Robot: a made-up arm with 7 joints.
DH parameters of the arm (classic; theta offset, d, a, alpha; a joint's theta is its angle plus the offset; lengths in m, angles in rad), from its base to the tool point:
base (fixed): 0.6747 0 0.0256 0
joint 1: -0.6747 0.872 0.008 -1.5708
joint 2: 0 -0.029 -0.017 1.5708
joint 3: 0 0.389 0.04 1.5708
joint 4: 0 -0.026 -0.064 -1.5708
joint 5: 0 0.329 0.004 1.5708
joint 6: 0 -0.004 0.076 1.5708
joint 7: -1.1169 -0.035 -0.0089 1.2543
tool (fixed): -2.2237 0.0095 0 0
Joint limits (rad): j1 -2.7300..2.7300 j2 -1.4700..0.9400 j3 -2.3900..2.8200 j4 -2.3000..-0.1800 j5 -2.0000..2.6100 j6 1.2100..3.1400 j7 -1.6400..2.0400
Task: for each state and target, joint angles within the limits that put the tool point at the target. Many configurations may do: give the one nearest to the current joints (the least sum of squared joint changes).
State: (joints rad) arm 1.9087 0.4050 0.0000 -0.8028 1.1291 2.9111 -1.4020
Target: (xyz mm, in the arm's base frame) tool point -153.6 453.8 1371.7
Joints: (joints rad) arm 2.0662 0.4084 0.0935 -0.9363 1.1707 3.0020 -1.3908
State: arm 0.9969 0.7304 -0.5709 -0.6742 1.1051 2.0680 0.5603
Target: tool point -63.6 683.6 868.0
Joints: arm 1.7797 0.9400 -0.0648 -1.4220 1.0784 1.6769 0.5950
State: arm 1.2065 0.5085 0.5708 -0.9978 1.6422 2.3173 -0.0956
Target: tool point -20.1 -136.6 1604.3
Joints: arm 1.3285 -0.3751 0.5014 -0.4298 1.5332 2.2568 -0.0799
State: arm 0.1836 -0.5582 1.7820 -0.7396 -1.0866 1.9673 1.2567
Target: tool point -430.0 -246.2 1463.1
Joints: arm 0.5915 -0.5906 1.9023 -0.3079 -0.9839 1.7401 1.3506
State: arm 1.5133 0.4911 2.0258 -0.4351 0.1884 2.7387 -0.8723
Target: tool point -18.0 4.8 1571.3
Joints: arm 1.5659 0.2866 2.7454 -0.9630 0.0528 3.1400 -0.7840
